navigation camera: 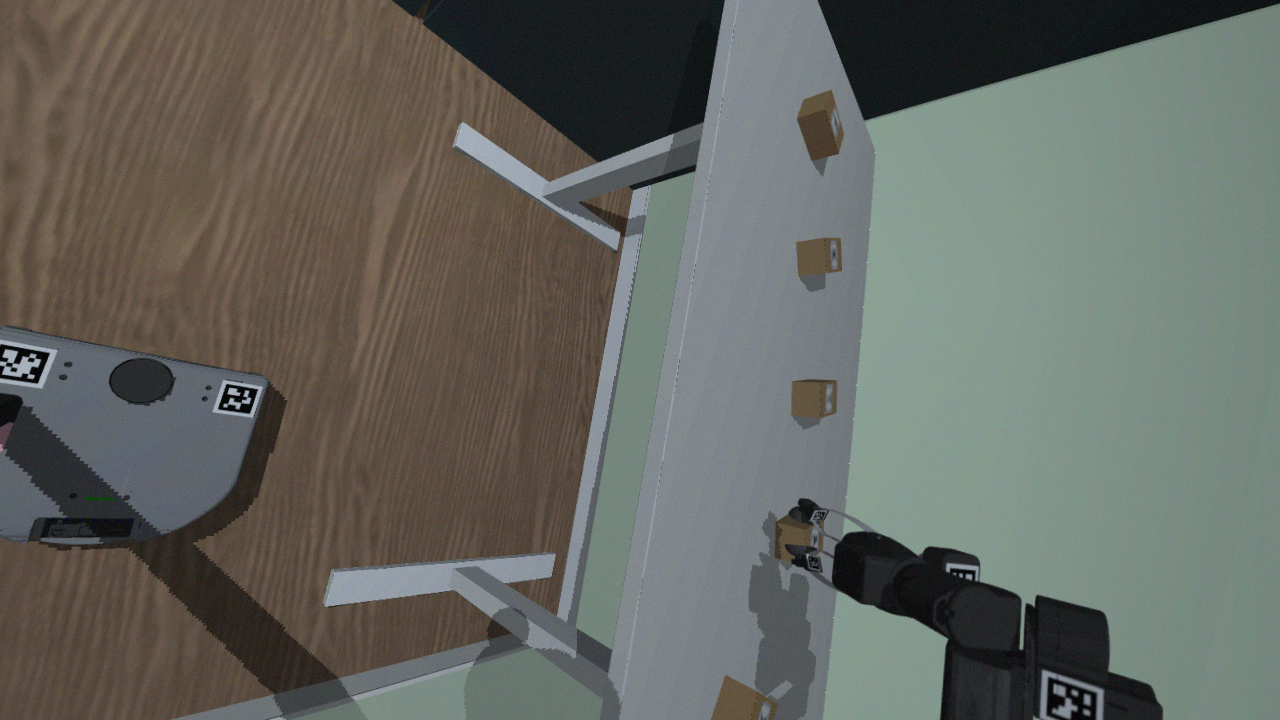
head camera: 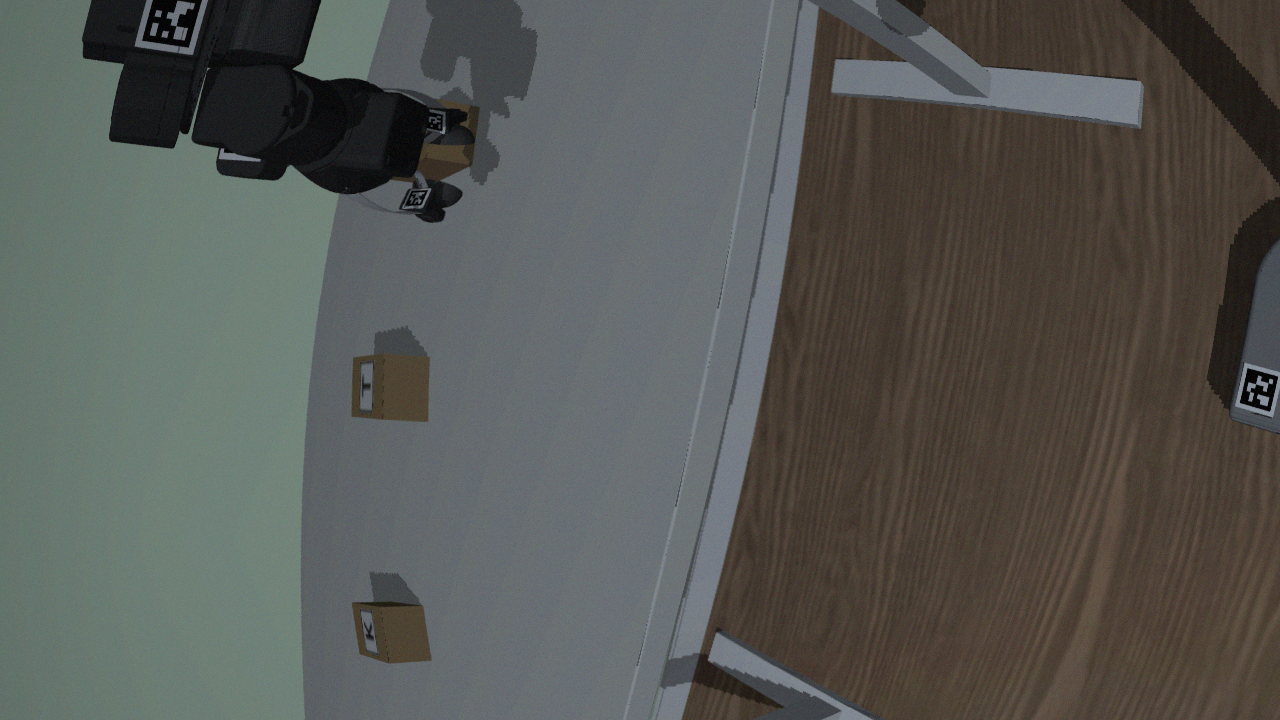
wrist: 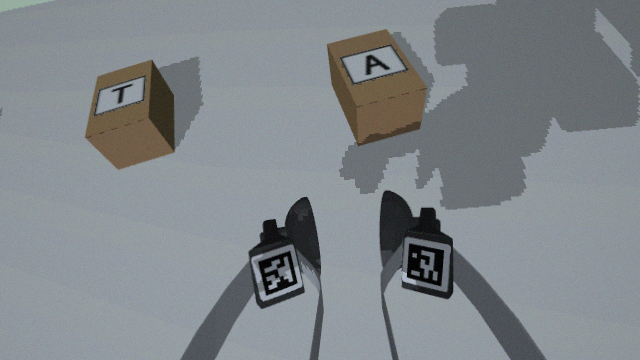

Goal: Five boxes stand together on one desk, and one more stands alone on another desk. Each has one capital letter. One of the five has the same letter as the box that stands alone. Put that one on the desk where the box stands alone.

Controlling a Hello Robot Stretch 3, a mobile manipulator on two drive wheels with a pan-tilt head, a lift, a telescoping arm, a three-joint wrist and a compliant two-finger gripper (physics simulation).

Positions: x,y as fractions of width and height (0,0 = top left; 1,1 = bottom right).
my gripper: navigation camera 0.62,0.74; head camera 0.35,0.23; wrist 0.54,0.62
